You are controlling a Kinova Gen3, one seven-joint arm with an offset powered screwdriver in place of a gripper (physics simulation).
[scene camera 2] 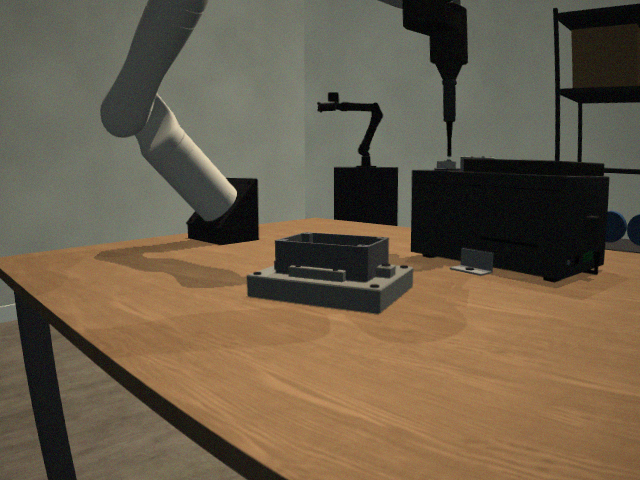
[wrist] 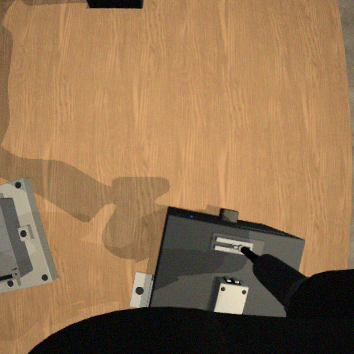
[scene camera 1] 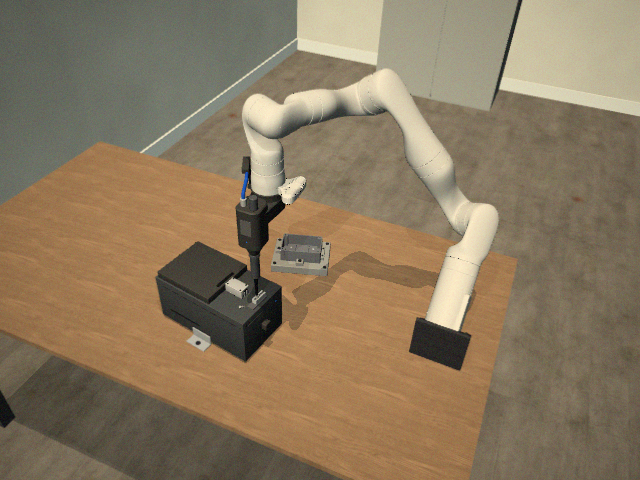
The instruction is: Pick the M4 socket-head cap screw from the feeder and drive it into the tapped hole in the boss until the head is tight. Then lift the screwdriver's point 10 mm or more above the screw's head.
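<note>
The black feeder [scene camera 1: 222, 320] [scene camera 2: 491, 217] [wrist: 190, 237] stands on the table. The screwdriver's point [scene camera 1: 256, 292] [scene camera 2: 449, 154] [wrist: 244, 249] is upright, right over the feeder's pale pickup rails [scene camera 1: 258, 297] [scene camera 2: 445, 164] [wrist: 224, 241]. A small light screw head [scene camera 2: 449, 158] shows directly under the point, just above the rails. It seems to touch the point, but whether the bit holds it cannot be told. The grey open housing [scene camera 1: 301, 254] [scene camera 2: 325, 255] sits on its fixture plate [scene camera 1: 297, 268] [scene camera 2: 315, 292] [wrist: 41, 242], apart from the tool. Its tapped hole cannot be made out.
A pale block [scene camera 1: 236, 287] [wrist: 231, 298] stands on the feeder beside the rails, near a raised black lid [scene camera 1: 201, 268]. A small light piece [scene camera 1: 241, 306] lies near the rails. A metal bracket [scene camera 1: 199, 339] [scene camera 2: 473, 263] [wrist: 140, 289] is at the feeder's side.
</note>
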